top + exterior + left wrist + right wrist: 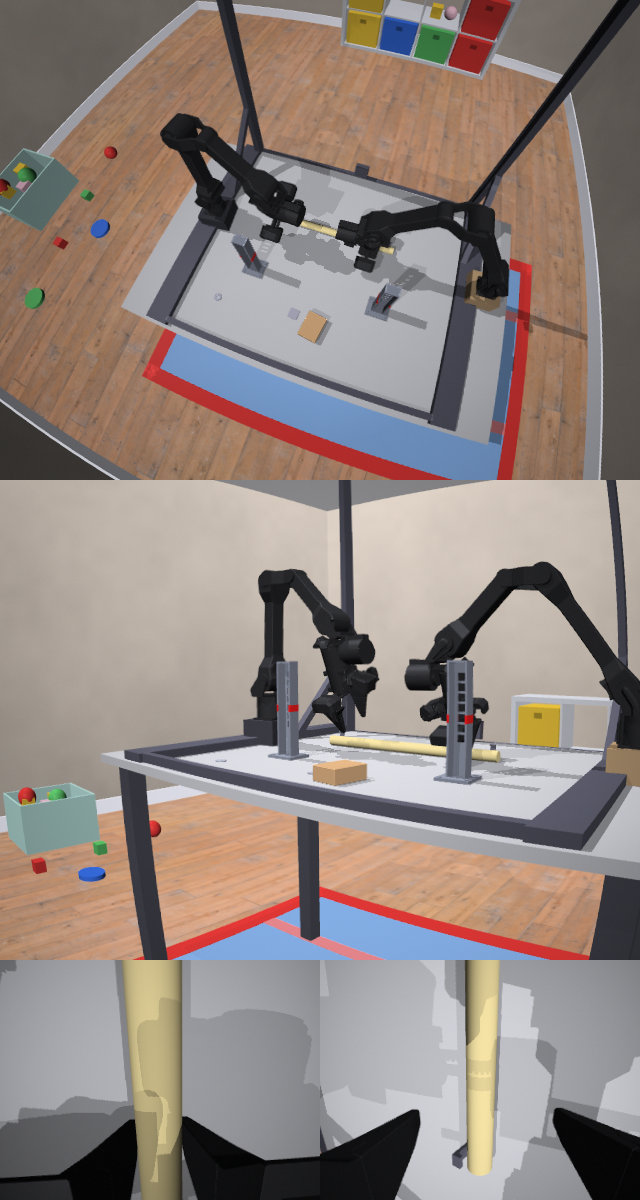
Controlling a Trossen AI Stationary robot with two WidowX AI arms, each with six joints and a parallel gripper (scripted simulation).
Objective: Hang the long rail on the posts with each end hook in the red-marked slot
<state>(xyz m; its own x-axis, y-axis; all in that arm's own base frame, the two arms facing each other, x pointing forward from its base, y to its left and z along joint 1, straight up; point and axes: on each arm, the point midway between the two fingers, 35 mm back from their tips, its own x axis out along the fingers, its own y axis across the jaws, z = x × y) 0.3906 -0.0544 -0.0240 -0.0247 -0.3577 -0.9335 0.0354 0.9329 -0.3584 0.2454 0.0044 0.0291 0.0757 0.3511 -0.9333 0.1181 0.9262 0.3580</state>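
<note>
Now: the long pale yellow rail 4 cm behind my right hand, 15 cm to the left of it and 7 cm below it. Also, from my right hand: tan box (30 cm ahead, 20 cm to the left, 8 cm below).
Right now my left hand is 150 mm to the left of the long pale yellow rail, 20 mm past it and 20 mm above it. The rest, counted from my left hand: tan box 310 mm ahead, 100 mm to the right, 20 mm below.
</note>
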